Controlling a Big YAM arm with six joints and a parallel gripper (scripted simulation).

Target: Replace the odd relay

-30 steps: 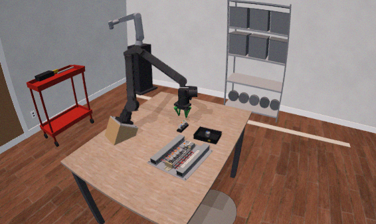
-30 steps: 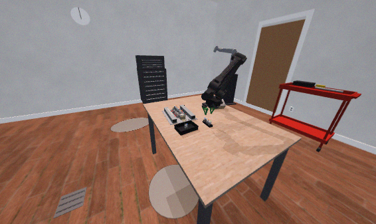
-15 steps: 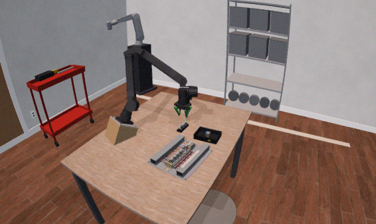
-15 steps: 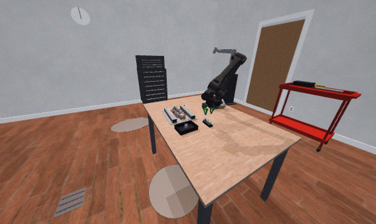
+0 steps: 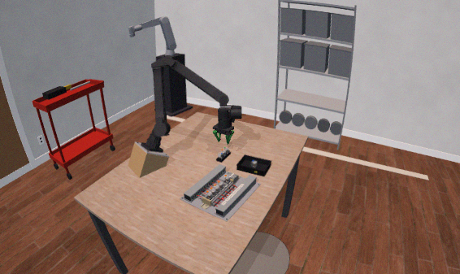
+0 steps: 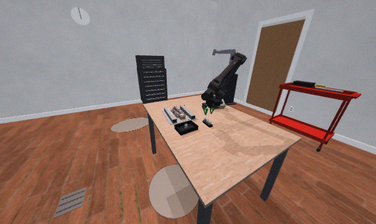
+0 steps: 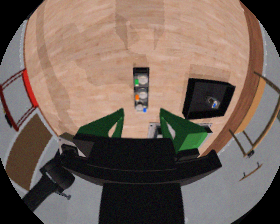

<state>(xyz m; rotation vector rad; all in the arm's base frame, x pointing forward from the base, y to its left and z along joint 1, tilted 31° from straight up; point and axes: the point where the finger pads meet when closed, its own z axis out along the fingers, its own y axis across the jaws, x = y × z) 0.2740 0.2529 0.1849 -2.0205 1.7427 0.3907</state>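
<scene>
Right now my hand is 10 cm above the small black stand. Also, from my hand: black tray: 20 cm ahead, 9 cm below, 2 cm to the left.
</scene>
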